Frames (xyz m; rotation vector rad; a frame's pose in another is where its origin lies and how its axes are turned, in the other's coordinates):
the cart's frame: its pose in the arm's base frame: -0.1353 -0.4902 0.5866 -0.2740 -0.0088 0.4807
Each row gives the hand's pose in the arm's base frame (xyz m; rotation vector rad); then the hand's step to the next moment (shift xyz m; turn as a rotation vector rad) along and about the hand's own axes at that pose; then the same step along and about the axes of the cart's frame.
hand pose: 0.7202 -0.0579 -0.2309 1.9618 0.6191 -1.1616
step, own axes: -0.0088 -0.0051 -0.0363 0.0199 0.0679 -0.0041
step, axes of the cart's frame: 0.0234 0.0179 0.0236 0.0362 -0.0606 -0.0058
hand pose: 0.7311 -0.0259 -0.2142 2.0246 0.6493 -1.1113
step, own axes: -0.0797 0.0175 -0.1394 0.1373 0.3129 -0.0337
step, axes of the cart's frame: 0.0724 0.0268 0.1419 0.2027 -0.2711 -0.0576
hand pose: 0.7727 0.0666 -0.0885 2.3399 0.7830 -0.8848
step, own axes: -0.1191 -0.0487 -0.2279 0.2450 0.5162 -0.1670
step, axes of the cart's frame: 0.0406 0.0655 0.2501 0.4172 -0.4240 -0.0217
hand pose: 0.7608 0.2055 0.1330 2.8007 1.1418 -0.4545
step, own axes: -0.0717 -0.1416 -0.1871 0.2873 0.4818 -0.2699
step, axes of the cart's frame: -0.0613 0.0681 0.2276 0.4717 -0.3986 0.0780
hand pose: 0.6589 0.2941 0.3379 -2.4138 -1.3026 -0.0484
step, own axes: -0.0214 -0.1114 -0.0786 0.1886 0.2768 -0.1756
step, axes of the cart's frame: -0.0816 0.0217 0.1092 0.2895 -0.2331 0.0697
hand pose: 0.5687 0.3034 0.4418 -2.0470 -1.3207 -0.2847
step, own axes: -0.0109 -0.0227 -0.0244 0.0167 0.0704 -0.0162
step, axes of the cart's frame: -0.0276 -0.0115 0.0183 0.0566 -0.0444 -0.0180
